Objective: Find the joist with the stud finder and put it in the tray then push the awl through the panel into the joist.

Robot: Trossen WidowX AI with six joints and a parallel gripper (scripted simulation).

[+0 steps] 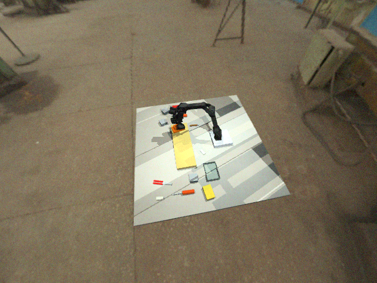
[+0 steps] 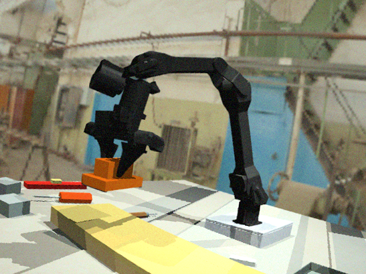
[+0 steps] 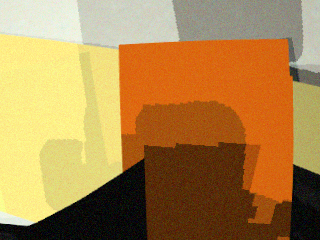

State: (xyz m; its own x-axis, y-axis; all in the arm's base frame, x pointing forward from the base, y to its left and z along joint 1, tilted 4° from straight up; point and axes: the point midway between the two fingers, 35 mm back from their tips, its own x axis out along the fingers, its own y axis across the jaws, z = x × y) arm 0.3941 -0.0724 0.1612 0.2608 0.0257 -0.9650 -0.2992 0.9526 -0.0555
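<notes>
Right now the orange stud finder is 2 cm behind my gripper tip, 2 cm above it and 1 cm to the right of it. The rest, counted from my gripper tip: awl 21 cm behind, 15 cm below, 14 cm to the right; grey tray 42 cm to the left, 28 cm behind, 14 cm below; red level 46 cm to the right, 14 cm below, 6 cm behind.
</notes>
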